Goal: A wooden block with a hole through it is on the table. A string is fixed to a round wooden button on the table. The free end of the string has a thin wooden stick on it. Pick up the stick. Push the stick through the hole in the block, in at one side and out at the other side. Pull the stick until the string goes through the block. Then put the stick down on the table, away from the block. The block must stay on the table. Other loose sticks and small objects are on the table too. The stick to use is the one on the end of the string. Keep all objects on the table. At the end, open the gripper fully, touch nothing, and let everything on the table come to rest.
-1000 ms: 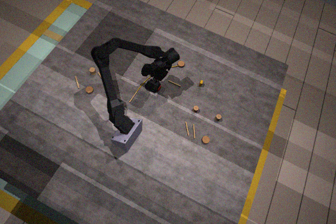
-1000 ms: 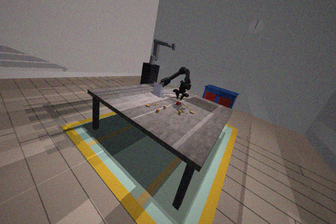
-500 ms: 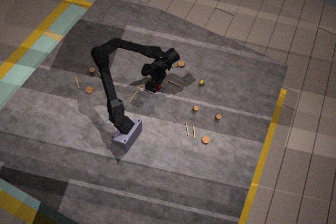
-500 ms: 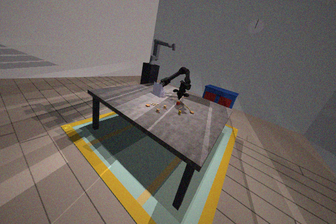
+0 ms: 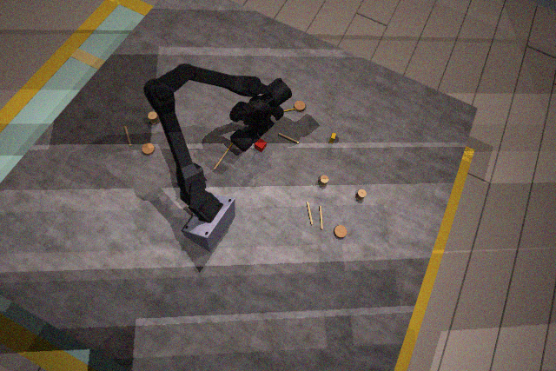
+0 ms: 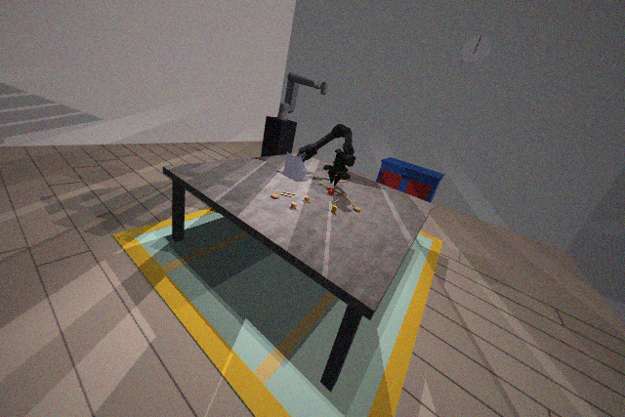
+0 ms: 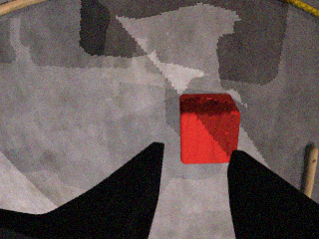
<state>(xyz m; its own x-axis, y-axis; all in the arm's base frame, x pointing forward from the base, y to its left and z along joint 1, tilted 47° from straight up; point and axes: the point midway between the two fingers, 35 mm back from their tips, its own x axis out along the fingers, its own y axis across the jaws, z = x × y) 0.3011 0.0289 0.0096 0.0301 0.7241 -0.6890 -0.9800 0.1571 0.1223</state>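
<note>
Right now my gripper tip is 5 cm above the red block, 1 cm to the left of it and 1 cm short of it. Also, from my gripper tip: round wooden block (25 cm to the right, 5 cm below); then yellow block (21 cm to the right, 16 cm ahead, 4 cm below); then round wooden button (22 cm ahead, 6 cm below, 5 cm to the right).
</note>
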